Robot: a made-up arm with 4 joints. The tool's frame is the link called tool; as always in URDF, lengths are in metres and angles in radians. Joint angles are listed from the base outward.
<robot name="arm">
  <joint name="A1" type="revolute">
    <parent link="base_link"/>
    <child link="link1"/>
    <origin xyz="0 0 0.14"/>
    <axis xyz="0 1 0"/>
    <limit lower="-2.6" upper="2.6"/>
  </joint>
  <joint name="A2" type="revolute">
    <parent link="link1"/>
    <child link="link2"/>
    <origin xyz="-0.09 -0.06 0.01"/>
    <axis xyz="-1 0 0"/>
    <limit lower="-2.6" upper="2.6"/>
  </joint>
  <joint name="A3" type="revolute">
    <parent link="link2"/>
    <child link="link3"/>
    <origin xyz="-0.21 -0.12 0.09"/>
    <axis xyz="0 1 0"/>
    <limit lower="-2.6" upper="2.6"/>
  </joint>
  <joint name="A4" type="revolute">
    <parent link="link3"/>
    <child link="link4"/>
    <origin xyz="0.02 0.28 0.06"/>
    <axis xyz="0 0 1"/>
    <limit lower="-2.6" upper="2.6"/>
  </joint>
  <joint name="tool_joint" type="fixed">
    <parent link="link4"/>
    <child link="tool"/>
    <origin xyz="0 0.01 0.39"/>
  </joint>
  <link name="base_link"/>
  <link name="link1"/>
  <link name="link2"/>
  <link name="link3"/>
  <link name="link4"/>
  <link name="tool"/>
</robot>
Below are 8 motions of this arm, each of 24 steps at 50 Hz.
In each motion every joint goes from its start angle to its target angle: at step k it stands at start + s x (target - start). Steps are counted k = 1, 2, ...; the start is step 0. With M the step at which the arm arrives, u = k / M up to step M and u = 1 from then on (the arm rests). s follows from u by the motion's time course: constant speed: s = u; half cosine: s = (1 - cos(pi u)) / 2; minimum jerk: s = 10 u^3 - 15 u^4 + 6 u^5.
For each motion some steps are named. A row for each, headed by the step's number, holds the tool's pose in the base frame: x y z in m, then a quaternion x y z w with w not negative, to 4 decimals.
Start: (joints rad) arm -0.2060 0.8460 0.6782 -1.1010
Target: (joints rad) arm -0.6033 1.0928 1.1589 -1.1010
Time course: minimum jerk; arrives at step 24
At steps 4, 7, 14, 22, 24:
4: -0.0246 0.3626 0.2980 -0.4289 -0.0120 -0.6188 0.6580
7: -0.0085 0.3529 0.2787 -0.4317 -0.0103 -0.6366 0.6389
14: 0.0659 0.2915 0.2151 -0.4261 0.0060 -0.7163 0.5526
22: 0.1150 0.2330 0.1908 -0.4048 0.0264 -0.7707 0.4915
24: 0.1157 0.2320 0.1906 -0.4044 0.0267 -0.7714 0.4906

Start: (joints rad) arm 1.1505 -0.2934 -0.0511 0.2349
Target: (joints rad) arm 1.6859 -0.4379 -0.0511 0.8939
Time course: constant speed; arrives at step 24
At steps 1, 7, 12, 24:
1: 0.4128 -0.0573 0.6451 0.1898 0.5055 0.0246 0.8413
7: 0.4756 -0.0782 0.5868 0.2497 0.5384 0.0666 0.8021
12: 0.5211 -0.0958 0.5321 0.3025 0.5589 0.0953 0.7662
24: 0.6015 -0.1384 0.3833 0.4342 0.5814 0.1391 0.6739

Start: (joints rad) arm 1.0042 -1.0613 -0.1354 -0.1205
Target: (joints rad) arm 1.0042 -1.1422 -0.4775 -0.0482
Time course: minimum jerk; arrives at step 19
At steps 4, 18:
4: 0.1653 -0.4487 0.6599 0.4038 0.3775 -0.3240 0.7677
18: 0.0518 -0.4433 0.7518 0.3935 0.2288 -0.3842 0.8032

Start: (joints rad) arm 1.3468 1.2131 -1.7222 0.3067
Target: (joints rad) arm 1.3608 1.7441 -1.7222 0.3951
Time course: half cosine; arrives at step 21
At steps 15, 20, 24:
15: -0.3157 -0.0343 0.8364 -0.0452 -0.1168 0.8451 0.5198
20: -0.3155 -0.0511 0.8368 -0.0447 -0.1092 0.8738 0.4718
24: -0.3155 -0.0517 0.8368 -0.0447 -0.1090 0.8746 0.4703

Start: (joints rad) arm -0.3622 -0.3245 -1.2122 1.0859
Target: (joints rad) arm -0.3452 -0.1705 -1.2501 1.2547
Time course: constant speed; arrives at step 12
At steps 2, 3, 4, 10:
2: -0.7791 0.0219 0.1706 -0.2561 -0.6672 0.3157 0.6242
3: -0.7787 0.0259 0.1693 -0.2664 -0.6633 0.3221 0.6207
4: -0.7783 0.0299 0.1679 -0.2767 -0.6592 0.3285 0.6172
10: -0.7755 0.0526 0.1583 -0.3371 -0.6323 0.3661 0.5938

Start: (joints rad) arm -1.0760 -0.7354 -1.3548 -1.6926
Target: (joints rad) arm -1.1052 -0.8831 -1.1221 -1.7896
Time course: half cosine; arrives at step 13
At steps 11, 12, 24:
11: -0.6060 -0.1942 -0.3332 0.9004 -0.1822 -0.3118 0.2428
12: -0.6059 -0.1992 -0.3313 0.9003 -0.1763 -0.3131 0.2458
24: -0.6058 -0.2009 -0.3307 0.9002 -0.1742 -0.3136 0.2469

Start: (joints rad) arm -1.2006 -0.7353 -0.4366 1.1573
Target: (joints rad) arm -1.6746 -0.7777 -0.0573 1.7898
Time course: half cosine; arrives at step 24
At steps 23, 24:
23: -0.4707 -0.3262 -0.2260 -0.3849 -0.6460 0.6389 0.1625
24: -0.4700 -0.3263 -0.2262 -0.3861 -0.6452 0.6393 0.1611

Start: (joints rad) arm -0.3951 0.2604 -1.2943 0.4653
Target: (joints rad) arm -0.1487 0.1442 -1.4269 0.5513
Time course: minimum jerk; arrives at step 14
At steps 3, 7, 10, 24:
3: -0.7465 0.1594 0.0421 -0.2821 -0.6925 0.2091 0.6302
7: -0.7557 0.1452 0.1066 -0.2659 -0.6799 0.2219 0.6464
10: -0.7581 0.1349 0.1598 -0.2531 -0.6691 0.2301 0.6598
24: -0.7577 0.1311 0.1814 -0.2481 -0.6645 0.2328 0.6653

